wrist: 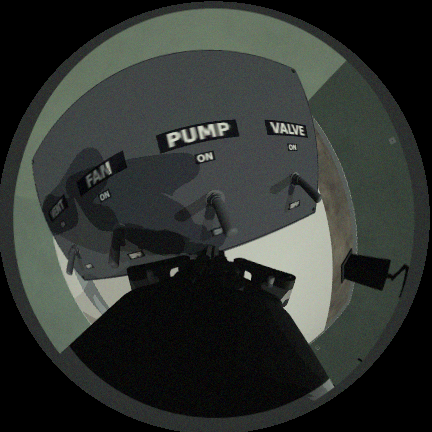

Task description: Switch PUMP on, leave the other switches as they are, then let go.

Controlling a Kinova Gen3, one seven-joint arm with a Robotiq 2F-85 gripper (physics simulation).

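Frame: origin at the arm's base, x ahead, y left, z up, level; metres.
Seen in the pictures: gripper, between the fingertips: (212, 253).
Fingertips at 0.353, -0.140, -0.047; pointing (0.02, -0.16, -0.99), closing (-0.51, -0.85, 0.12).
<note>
A point is followed by its place in that frame, as x, y, z.
The dark grey switch panel (240, 80) {0.517, -0.258, 0.046} fills the upper middle of the wrist view. The PUMP switch (220, 212) {0.395, -0.166, 0.007} is a dark lever below its PUMP label (198, 135) {0.471, -0.183, 0.014}; it points down, away from its ON mark (205, 157) {0.450, -0.180, 0.003}. The VALVE switch (306, 187) {0.371, -0.280, 0.003} at the right, the FAN switch (116, 246) {0.416, -0.055, 0.004} and the VENT switch (73, 260) {0.440, 0.062, -0.002} at the left also point down. My gripper (212, 253) {0.353, -0.140, -0.047} is shut with nothing between its fingers. Its tips are close below the PUMP lever's end in the view; whether they touch it I cannot tell.
A black box with a bent rod (367, 271) shows at the right, beside a brown surface (342, 230). A pale surface (305, 260) {0.183, -0.325, -0.113} lies beyond the panel's lower edge. Shadows of the arm fall over the panel's left and middle. Green surfaces surround the panel.
</note>
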